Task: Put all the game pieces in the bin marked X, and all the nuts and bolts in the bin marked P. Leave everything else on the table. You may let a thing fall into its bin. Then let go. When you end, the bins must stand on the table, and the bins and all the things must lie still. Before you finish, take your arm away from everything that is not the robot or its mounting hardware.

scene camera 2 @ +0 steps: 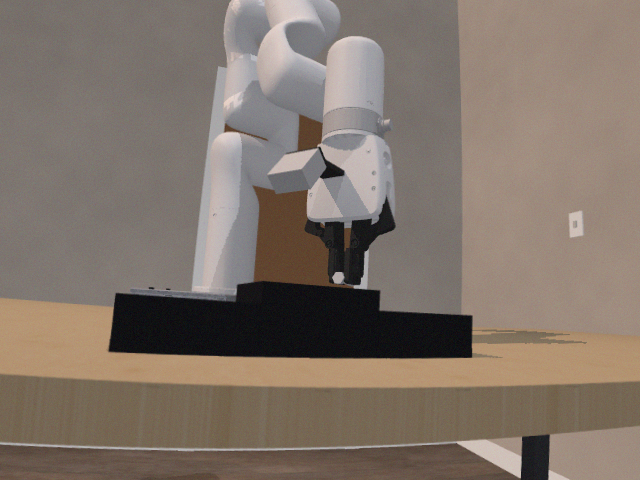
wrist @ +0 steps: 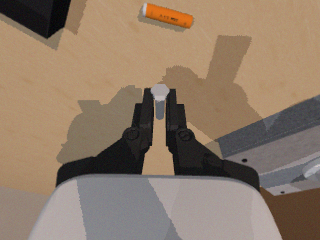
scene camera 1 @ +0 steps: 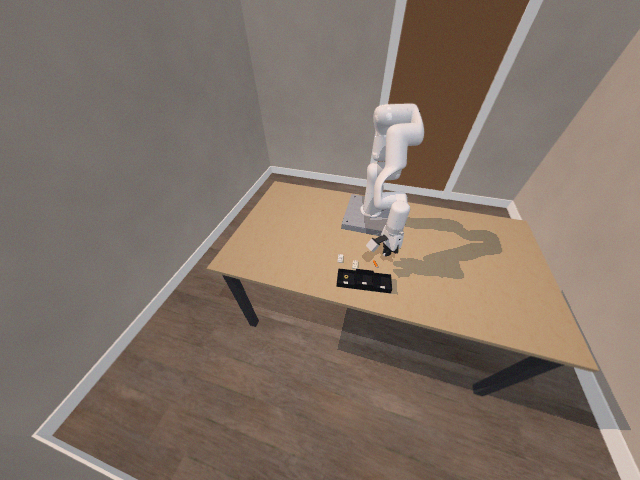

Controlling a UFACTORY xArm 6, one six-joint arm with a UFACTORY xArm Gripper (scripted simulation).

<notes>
I see my gripper (scene camera 2: pixel 344 284) and a black bin (scene camera 2: pixel 269 319).
The black bin shows as well in scene camera 1 (scene camera 1: pixel 367 280). My gripper also shows in the wrist view (wrist: pixel 159 101).
</notes>
